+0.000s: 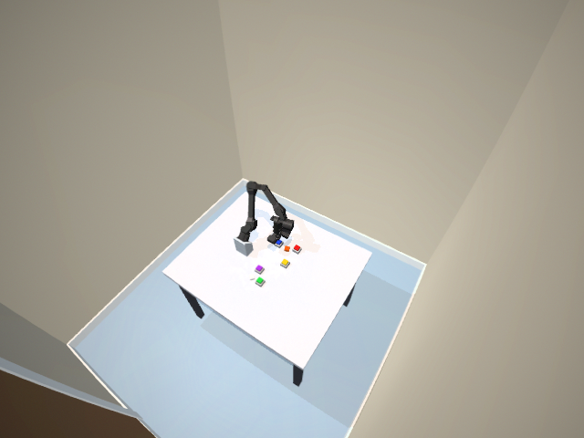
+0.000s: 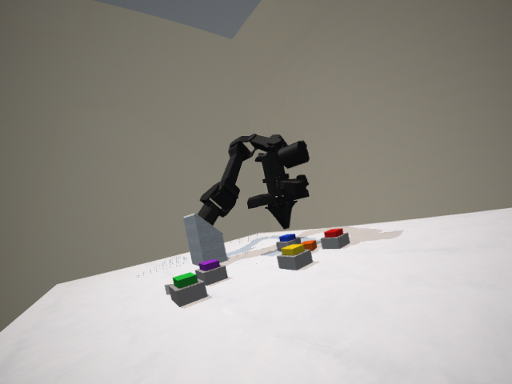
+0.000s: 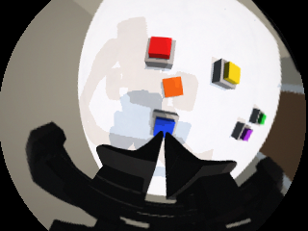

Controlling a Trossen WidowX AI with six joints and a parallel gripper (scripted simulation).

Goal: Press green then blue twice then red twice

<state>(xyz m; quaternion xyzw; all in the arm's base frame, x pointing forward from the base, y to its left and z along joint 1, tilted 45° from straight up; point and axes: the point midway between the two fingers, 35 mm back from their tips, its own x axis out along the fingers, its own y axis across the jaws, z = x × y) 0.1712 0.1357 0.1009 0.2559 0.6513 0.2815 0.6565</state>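
Now: the blue button 2 cm below my gripper tip. From my gripper tip the other things lie so: red button (13 cm ahead, 3 cm to the left, 2 cm below); orange block (7 cm ahead, 5 cm below); yellow button (13 cm ahead, 11 cm to the right, 2 cm below).
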